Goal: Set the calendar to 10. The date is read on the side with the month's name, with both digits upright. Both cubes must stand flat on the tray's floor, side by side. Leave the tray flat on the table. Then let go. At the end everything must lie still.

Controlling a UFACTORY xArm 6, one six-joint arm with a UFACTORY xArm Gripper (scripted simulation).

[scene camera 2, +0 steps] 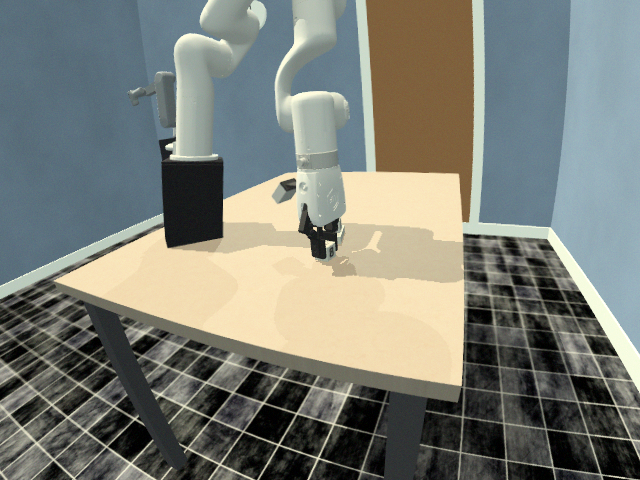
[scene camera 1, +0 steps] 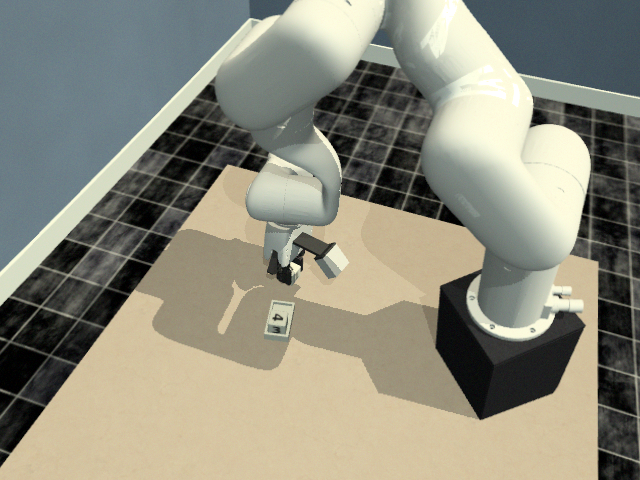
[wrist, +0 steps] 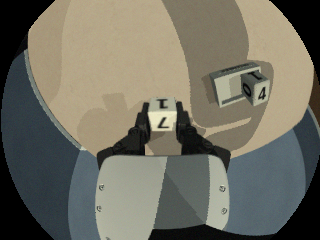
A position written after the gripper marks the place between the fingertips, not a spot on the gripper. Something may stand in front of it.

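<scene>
Gripper (scene camera 2: 325, 253), (scene camera 1: 289, 274), (wrist: 163, 110). Number cube (wrist: 254, 86). Another number cube (wrist: 162, 113).
</scene>
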